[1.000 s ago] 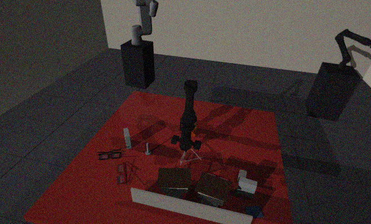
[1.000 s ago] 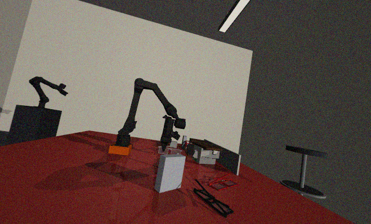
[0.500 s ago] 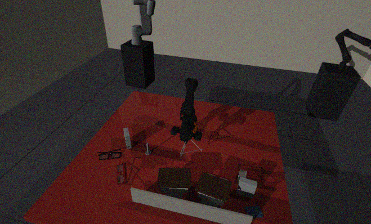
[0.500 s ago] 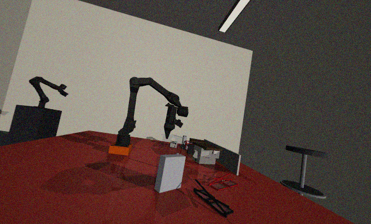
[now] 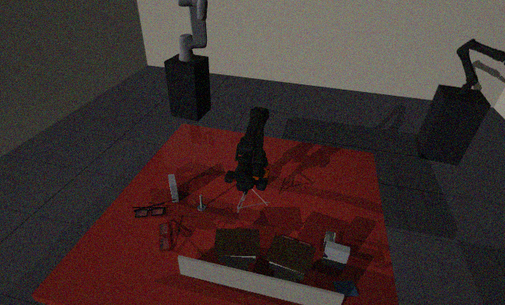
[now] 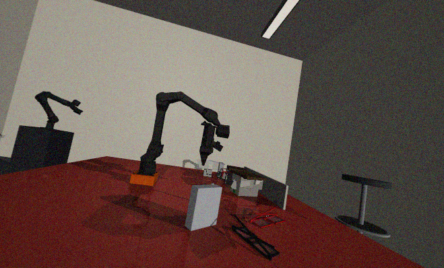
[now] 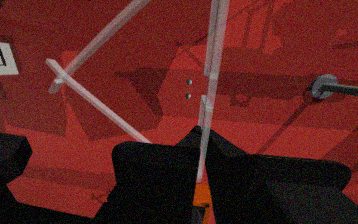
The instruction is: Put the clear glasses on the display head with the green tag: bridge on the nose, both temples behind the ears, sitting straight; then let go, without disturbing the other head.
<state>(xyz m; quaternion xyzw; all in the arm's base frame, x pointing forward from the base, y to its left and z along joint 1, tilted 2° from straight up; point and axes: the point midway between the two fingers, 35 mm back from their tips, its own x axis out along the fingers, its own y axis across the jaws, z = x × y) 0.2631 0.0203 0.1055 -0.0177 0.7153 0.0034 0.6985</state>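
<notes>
My gripper tip is now 5 cm short of the small stand, 21 cm to the left of it and 10 cm above it. Round my gripper tip: blue card 23 cm ahead, 49 cm to the left, 12 cm below; then white board 36 cm ahead, 17 cm to the left, 7 cm below.
</notes>
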